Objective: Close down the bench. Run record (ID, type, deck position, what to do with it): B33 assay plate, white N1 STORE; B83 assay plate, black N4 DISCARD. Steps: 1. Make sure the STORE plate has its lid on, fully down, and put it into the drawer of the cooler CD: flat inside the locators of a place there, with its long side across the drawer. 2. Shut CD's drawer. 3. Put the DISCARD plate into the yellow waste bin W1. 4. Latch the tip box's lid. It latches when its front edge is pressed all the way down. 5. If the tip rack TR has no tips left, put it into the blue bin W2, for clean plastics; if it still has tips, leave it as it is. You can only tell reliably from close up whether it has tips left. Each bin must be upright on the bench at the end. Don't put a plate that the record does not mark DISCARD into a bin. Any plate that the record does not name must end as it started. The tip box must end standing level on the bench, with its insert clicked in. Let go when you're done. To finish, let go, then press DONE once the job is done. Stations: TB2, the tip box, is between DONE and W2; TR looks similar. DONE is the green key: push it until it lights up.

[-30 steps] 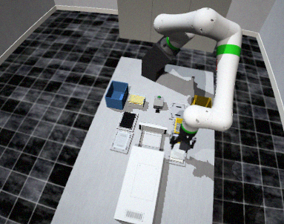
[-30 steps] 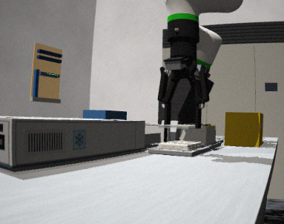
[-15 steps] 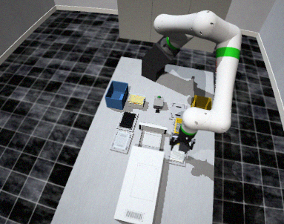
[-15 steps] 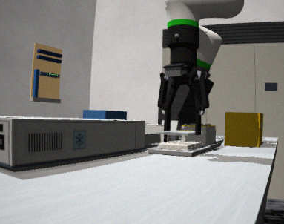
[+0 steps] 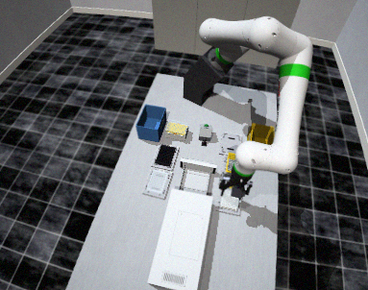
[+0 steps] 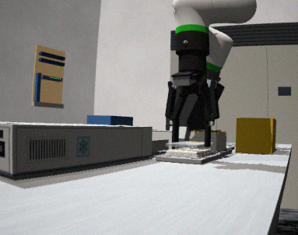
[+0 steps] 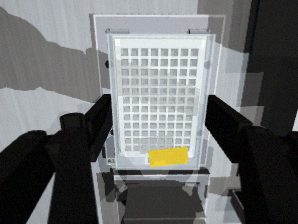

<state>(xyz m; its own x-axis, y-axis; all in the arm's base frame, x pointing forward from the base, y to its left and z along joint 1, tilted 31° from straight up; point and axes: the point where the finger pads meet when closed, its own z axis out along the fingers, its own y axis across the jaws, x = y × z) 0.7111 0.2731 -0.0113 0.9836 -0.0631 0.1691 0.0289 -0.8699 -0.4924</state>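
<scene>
Right now the clear plate lid is 2 cm below my hand. Round my hand: yellow-topped tip holder 18 cm behind, 2 cm to the right, 1 cm below; cooler drawer 19 cm to the right, 2 cm below; white plate 4 cm below.
</scene>
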